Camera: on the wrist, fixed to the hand. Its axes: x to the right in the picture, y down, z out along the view.
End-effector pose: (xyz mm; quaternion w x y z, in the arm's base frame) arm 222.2 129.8 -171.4 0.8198 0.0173 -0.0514 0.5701
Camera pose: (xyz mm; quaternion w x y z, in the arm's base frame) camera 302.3 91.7 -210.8 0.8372 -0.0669 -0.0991 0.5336
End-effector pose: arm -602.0 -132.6 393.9 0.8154 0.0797 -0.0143 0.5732
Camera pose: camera -527.3 -166.5 342.2 0.8388 -0.0058 -0.0604 0.5411
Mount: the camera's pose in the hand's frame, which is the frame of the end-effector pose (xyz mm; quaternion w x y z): -12.0 -87.1 -41.0 0.9945 -0.0984 0.0092 -0.0347
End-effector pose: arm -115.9 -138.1 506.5 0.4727 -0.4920 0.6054 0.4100
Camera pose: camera -36.4 -190.7 524.4 0.4303 -0.5606 0.5490 0.4464
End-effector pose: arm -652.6 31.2 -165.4 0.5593 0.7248 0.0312 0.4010
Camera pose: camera -650.9 89.9 -242.6 0.6412 0.6610 0.0219 0.3891
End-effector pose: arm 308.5 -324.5 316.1 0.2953 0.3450 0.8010 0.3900
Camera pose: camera 257.0 -391.0 267.8 0.3338 0.2827 0.7729 0.4596
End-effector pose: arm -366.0 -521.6 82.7 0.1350 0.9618 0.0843 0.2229
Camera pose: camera -404.0 -432.5 87.4 0.2358 0.9382 0.0965 0.2341
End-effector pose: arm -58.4 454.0 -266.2 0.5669 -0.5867 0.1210 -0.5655
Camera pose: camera -138.7 470.3 -214.2 0.4853 -0.6382 0.1608 -0.5755
